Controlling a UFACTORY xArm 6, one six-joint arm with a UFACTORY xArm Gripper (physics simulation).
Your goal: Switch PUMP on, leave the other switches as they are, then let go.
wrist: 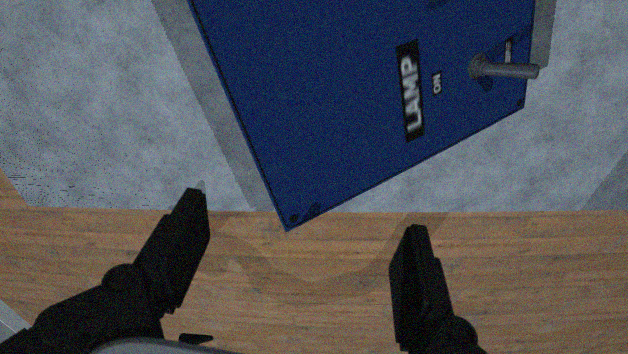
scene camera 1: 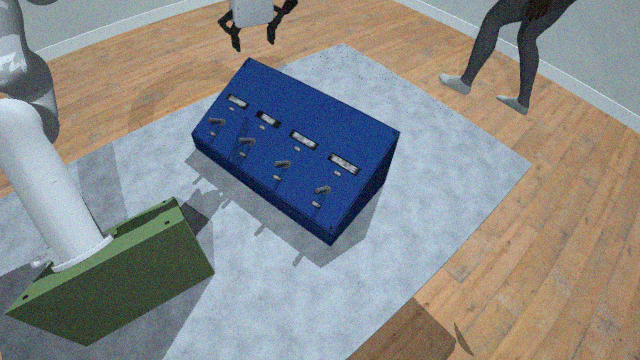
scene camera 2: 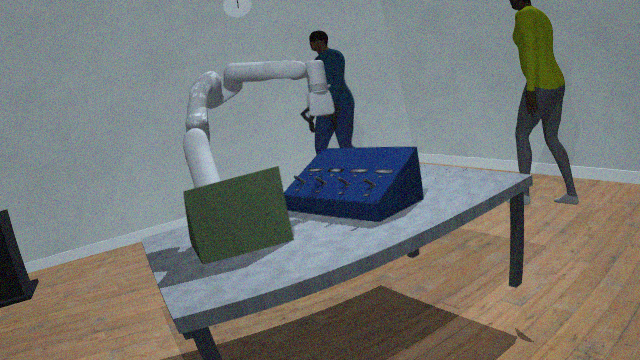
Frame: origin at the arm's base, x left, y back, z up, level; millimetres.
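Seen in the pictures: gripper, fingertip midpoint: [wrist: 303, 230] [scene camera 1: 254, 46] [scene camera 2: 324, 130]; arm's base, link origin: [scene camera 1: 85, 253] [scene camera 2: 215, 207].
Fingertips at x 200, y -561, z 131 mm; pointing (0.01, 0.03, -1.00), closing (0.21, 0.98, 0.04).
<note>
Pixels of each thing's top centre, then the offset from my fingertips to it. Level surfaces: height alone.
- PUMP lever, top centre: [scene camera 1: 280, 158] [scene camera 2: 342, 175] dx -250, dy +115, dz -138 mm
- LAMP label, top centre: [wrist: 412, 97] [scene camera 1: 237, 99] dx +0, dy +74, dz -136 mm
- LAMP lever, top centre: [wrist: 517, 77] dx -13, dy +155, dz -138 mm
- grey table, surface height: dz -270 mm
The blue sloped panel [scene camera 1: 320, 110] [scene camera 2: 370, 156] [wrist: 320, 115] stands on the table. The PUMP lever [scene camera 1: 282, 163] [scene camera 2: 343, 183] is third from the LAMP end; its label [scene camera 1: 303, 140] is blurred in scene camera 1. It tilts toward the lower, OFF side, like the other levers. The LAMP label [wrist: 411, 90] and LAMP lever [wrist: 505, 70] show in the wrist view, the lever pointing away from ON. The PUMP lever does not show there. My gripper [scene camera 1: 254, 46] [wrist: 303, 230] is open and empty, high above the panel's back corner near LAMP, touching nothing.
A green box [scene camera 1: 125, 280] [scene camera 2: 240, 215] stands in front of the arm's base, left of the panel on the grey table [scene camera 1: 450, 200] [scene camera 2: 320, 270]. A person in blue [scene camera 2: 340, 80] and one in yellow [scene camera 2: 540, 50] stand on the floor behind the table.
</note>
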